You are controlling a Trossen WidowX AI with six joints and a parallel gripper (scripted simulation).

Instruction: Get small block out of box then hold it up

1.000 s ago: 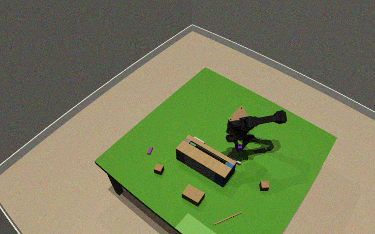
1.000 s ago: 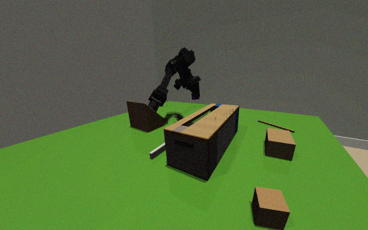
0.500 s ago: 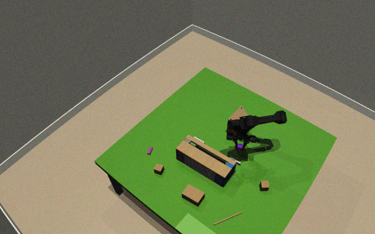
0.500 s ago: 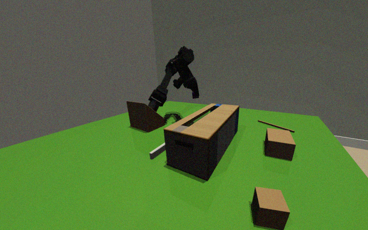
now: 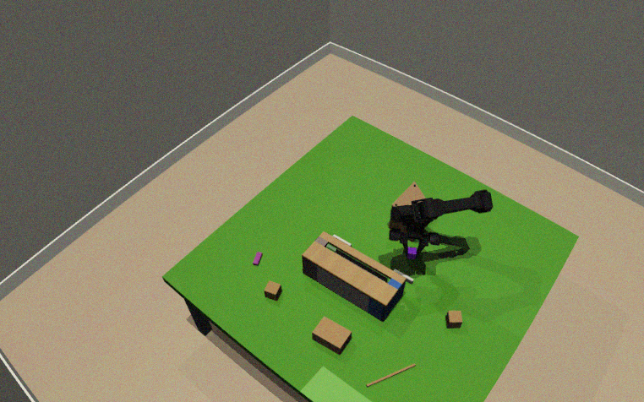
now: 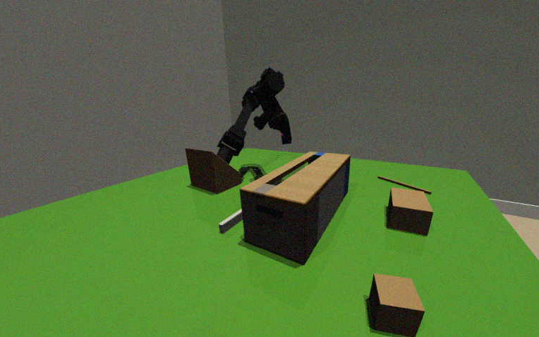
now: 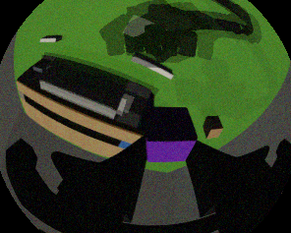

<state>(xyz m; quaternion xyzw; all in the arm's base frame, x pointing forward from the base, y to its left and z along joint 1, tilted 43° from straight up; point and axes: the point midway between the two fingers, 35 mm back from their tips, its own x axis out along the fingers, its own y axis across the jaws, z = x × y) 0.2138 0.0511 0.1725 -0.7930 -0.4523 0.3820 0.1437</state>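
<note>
My gripper tip is 1 cm past the purple block and 1 cm to the left of it. Round my gripper tip: long box (12 cm ahead, 15 cm to the right, 11 cm below); thin stick (34 cm ahead, 23 cm to the left, 17 cm below).
</note>
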